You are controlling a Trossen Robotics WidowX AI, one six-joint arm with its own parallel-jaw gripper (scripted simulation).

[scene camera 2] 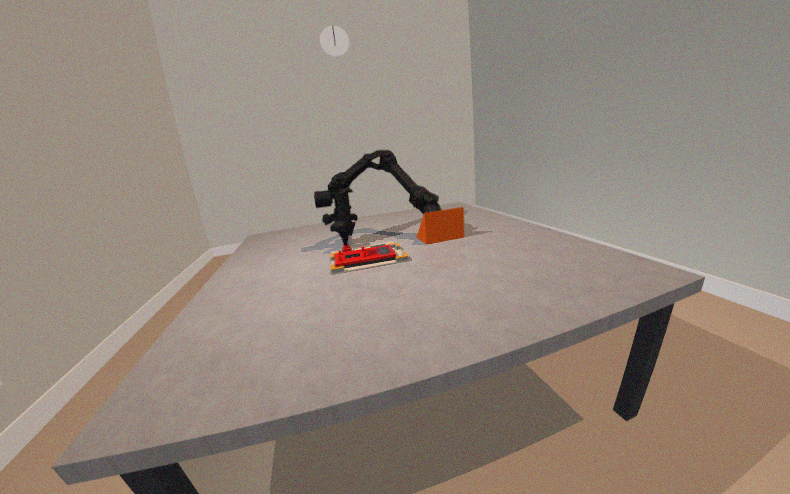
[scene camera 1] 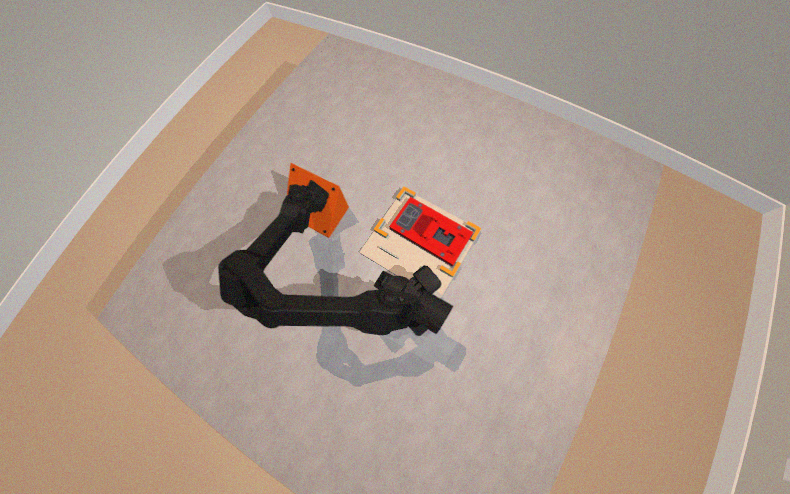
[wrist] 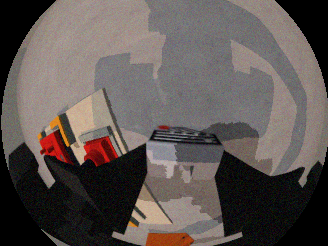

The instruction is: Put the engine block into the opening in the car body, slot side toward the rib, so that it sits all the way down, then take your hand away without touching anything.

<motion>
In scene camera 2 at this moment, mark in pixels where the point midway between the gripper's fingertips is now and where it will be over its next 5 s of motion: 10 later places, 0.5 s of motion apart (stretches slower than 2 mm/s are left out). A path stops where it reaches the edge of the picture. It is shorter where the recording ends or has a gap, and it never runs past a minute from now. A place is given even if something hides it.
My gripper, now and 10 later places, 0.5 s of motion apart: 347,242; 348,240; 346,232; 345,227; 344,232; 345,237; 346,242; 346,242; 343,237; 342,226; 342,215
</motion>
